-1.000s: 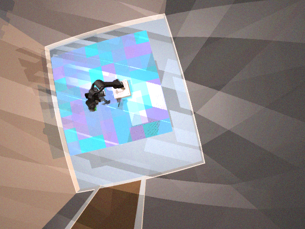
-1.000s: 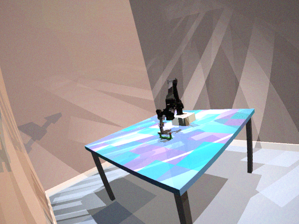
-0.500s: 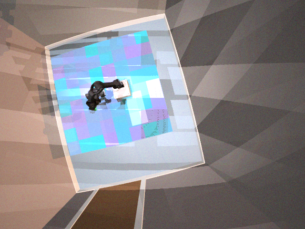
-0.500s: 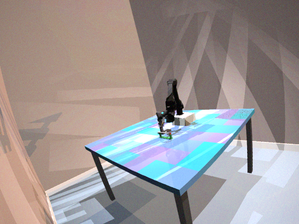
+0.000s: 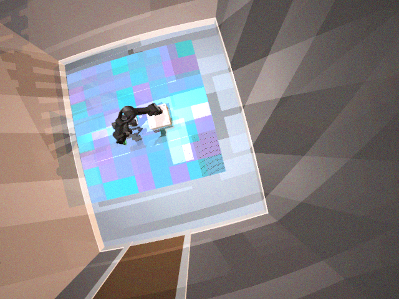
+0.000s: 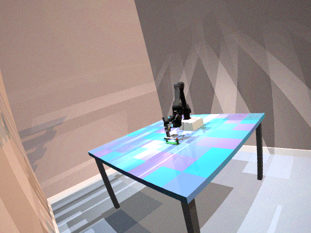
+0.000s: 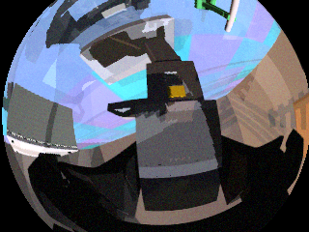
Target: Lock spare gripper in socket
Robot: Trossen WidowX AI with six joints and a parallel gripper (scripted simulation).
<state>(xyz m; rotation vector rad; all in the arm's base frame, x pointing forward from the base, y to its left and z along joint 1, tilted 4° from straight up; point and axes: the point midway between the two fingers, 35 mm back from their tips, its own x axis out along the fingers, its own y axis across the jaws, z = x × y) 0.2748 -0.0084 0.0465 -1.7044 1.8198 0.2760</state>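
My gripper tip is 1 cm to the right of the spare gripper. Also, from my gripper tip: green mount 12 cm to the left, 11 cm ahead, 10 cm below; grey mount 7 cm below, 2 cm to the left.
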